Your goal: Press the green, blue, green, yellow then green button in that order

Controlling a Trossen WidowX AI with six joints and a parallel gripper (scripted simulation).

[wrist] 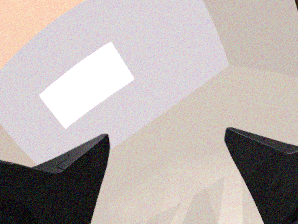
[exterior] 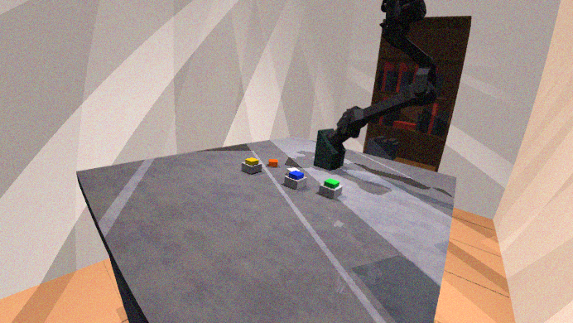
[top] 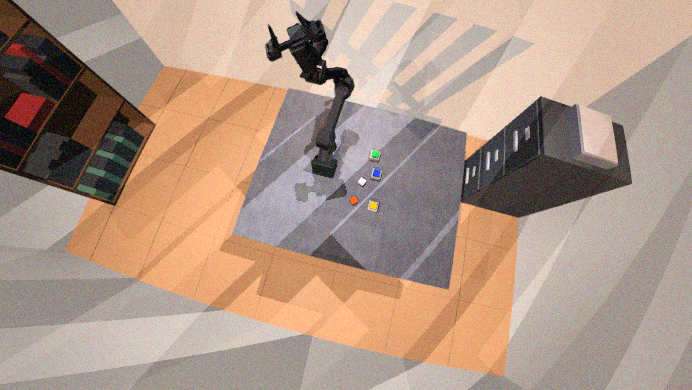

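My gripper tip is 370 mm short of the green button, 10 mm to the left of it and 710 mm above it. The rest, counted from my gripper tip: blue button: 390 mm ahead, 110 mm to the right, 710 mm below; then orange block: 290 mm ahead, 270 mm to the right, 730 mm below; then white block: 320 mm ahead, 160 mm to the right, 730 mm below.
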